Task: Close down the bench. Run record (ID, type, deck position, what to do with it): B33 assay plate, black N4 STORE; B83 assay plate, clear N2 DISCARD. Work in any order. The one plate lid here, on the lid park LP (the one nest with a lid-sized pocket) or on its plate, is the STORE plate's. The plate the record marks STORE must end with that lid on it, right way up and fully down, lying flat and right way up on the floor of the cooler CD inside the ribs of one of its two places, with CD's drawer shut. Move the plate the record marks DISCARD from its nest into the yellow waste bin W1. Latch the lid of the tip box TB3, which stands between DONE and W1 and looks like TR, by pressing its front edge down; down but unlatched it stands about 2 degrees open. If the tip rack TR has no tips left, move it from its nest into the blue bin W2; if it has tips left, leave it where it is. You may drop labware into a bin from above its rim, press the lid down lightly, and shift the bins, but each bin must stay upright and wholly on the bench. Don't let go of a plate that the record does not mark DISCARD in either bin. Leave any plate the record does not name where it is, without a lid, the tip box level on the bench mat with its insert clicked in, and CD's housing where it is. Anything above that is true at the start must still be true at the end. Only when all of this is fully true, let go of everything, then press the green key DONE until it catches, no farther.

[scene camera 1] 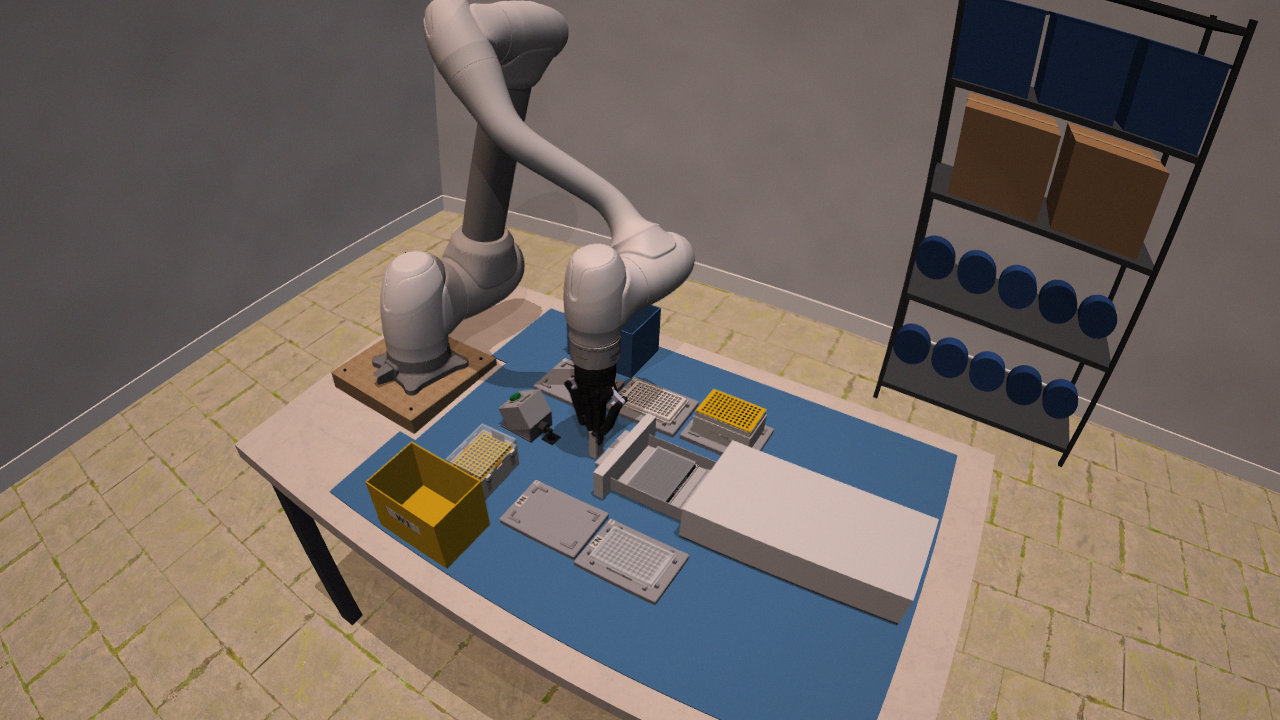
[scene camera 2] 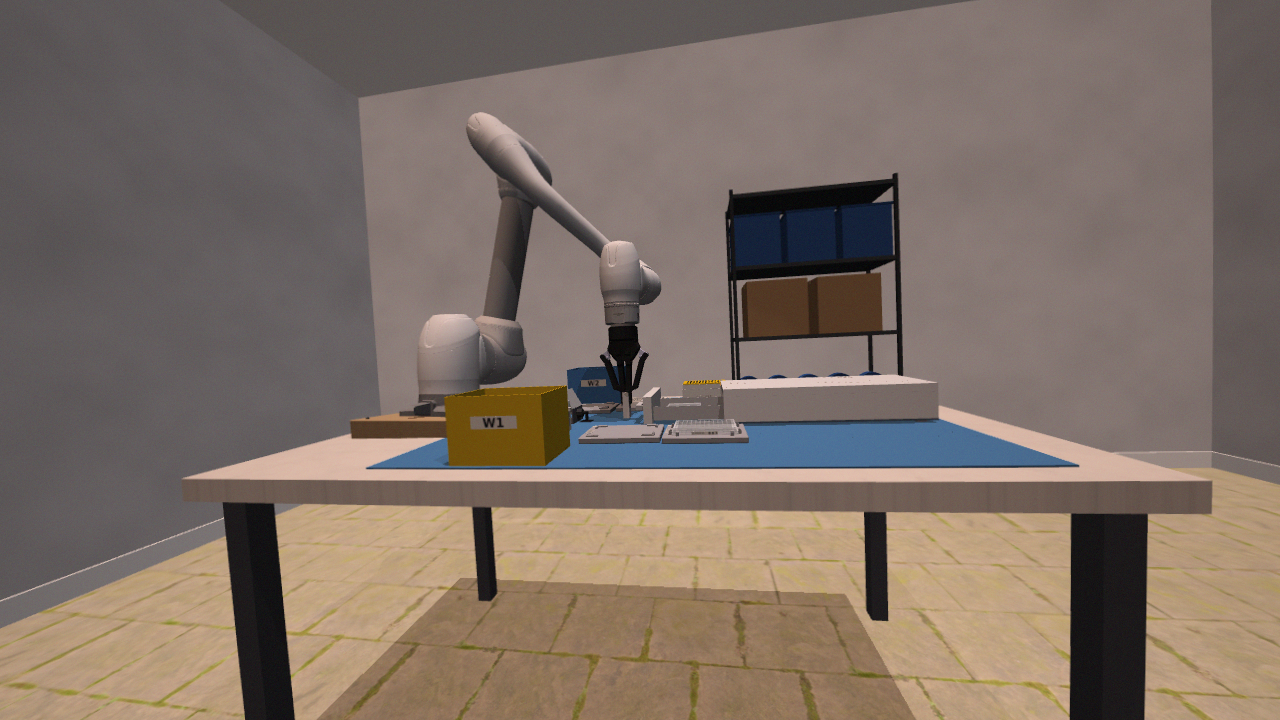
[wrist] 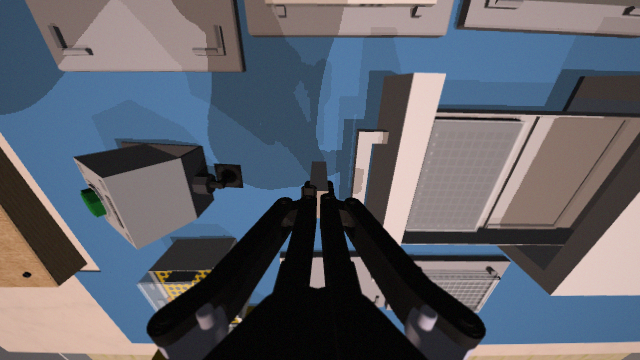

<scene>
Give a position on a cooler CD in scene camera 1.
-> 861, 550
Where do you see a done key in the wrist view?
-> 147, 193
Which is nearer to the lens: the blue bin W2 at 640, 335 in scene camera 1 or the yellow bin W1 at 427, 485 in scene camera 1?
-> The yellow bin W1.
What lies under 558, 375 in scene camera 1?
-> A lid park LP.
</scene>
